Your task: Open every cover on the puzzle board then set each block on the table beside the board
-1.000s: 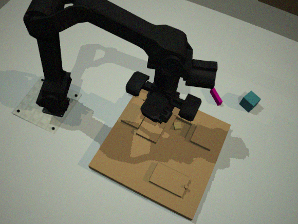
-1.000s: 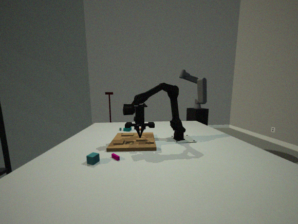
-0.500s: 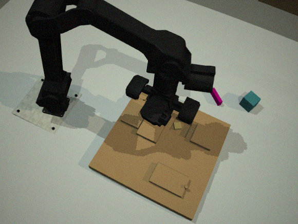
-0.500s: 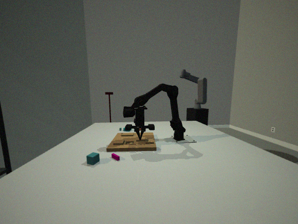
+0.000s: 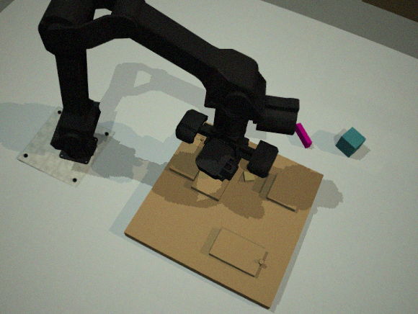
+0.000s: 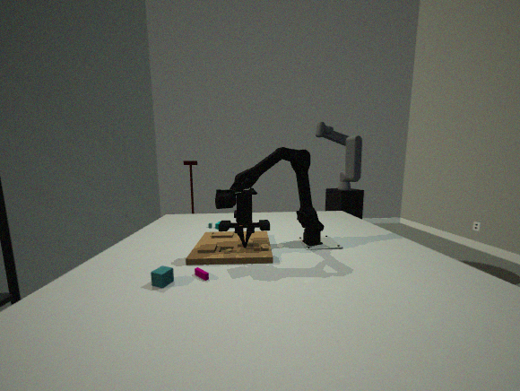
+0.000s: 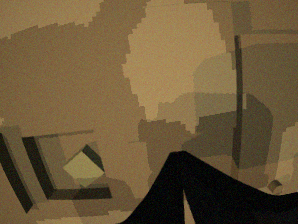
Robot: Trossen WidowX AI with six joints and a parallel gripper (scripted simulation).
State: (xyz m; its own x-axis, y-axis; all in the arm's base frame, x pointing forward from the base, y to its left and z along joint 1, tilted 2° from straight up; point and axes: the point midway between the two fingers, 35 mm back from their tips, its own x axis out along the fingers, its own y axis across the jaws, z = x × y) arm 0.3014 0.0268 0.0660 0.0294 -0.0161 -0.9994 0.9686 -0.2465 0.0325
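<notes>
My gripper tip is 20 mm short of the tan puzzle board, 80 mm to the left of it and 10 mm above it. Also, from my gripper tip: orange block: 70 mm behind, 360 mm to the right, 20 mm below; then teal cube: 270 mm ahead, 130 mm to the left, 10 mm below; then magenta bar: 160 mm ahead, 120 mm to the left, 20 mm below.
</notes>
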